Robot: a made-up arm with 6 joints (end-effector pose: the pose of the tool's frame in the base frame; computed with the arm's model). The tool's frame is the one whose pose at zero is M. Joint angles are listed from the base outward.
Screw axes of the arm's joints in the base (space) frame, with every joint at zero. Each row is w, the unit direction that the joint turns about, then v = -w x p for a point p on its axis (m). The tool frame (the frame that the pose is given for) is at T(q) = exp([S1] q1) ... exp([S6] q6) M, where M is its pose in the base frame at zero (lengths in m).
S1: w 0 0 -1 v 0.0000 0.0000 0.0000
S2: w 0 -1 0 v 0.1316 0.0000 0.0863
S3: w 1 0 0 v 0.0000 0.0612 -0.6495
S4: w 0 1 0 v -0.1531 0.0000 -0.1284
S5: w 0 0 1 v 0.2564 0.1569 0.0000
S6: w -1 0 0 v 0.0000 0.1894 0.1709
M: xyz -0.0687 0.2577 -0.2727 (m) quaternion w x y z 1 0 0 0
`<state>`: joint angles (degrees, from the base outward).
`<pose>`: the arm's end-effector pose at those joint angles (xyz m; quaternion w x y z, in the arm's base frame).
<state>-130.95 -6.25 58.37 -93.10 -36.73 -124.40</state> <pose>-0.2546 -0.1599 -0.3244 0.2295 -0.9167 -0.3034 0.1219</pose>
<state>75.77 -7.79 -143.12 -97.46 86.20 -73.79</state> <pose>0.9555 0.0768 0.1401 0.3103 -0.1553 0.8899 0.2962</pose>
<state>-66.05 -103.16 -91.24 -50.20 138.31 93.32</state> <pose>-0.4563 0.1810 -0.1894 0.5202 -0.6254 0.0988 -0.5731</pose>
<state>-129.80 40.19 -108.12 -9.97 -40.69 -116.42</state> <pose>-0.2867 -0.7128 0.4656 0.1219 0.5443 -0.2320 0.7969</pose>
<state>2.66 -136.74 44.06 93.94 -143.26 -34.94</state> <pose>0.0337 0.1724 0.5918 0.0343 0.7143 -0.6849 -0.1401</pose>
